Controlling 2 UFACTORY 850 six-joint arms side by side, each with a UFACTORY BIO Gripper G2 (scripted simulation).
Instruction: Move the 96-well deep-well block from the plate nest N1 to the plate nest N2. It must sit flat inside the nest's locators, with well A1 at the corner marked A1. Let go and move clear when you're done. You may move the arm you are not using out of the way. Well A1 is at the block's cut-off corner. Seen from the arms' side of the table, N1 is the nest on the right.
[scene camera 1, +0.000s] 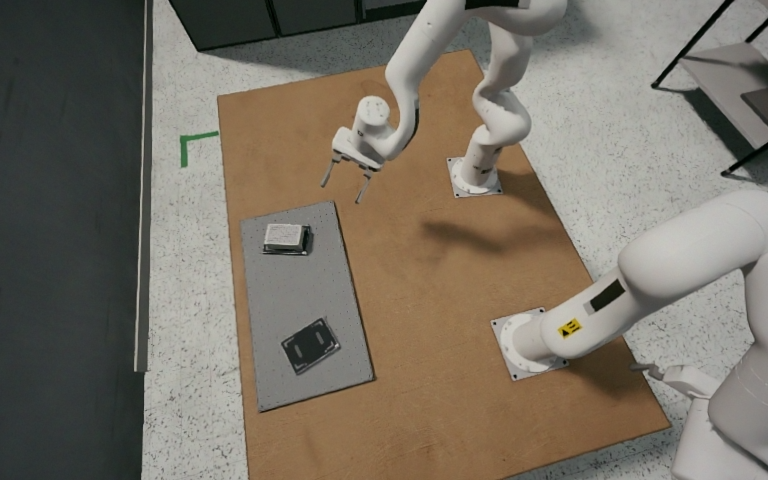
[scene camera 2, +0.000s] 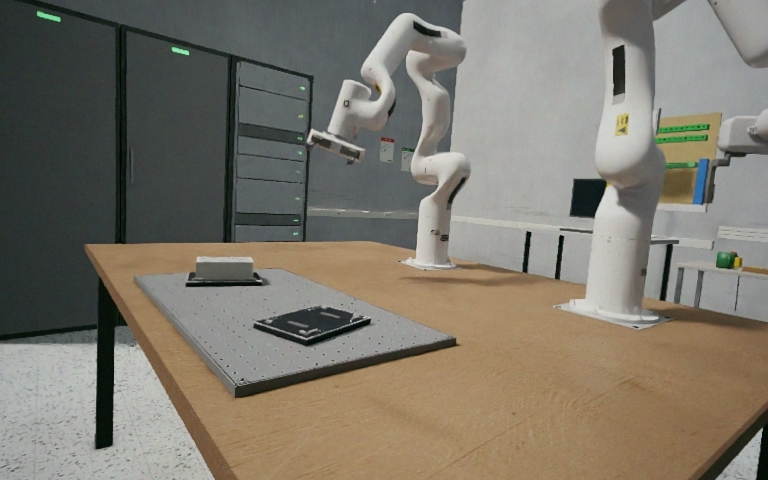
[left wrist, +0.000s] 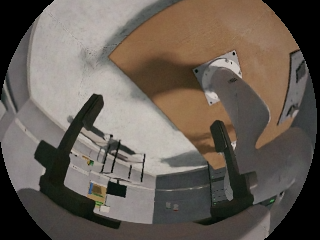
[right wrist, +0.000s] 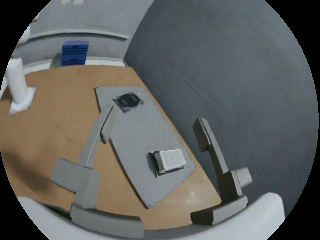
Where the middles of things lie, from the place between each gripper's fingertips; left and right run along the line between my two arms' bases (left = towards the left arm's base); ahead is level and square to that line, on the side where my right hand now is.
Scene:
My right hand is 25 cm short of the white deep-well block (scene camera 2: 208, 268), 2 cm to the left of it and 30 cm above it.
Right now my left hand is 970 mm short of the white deep-well block, 690 mm to the left of it and 250 mm above it.

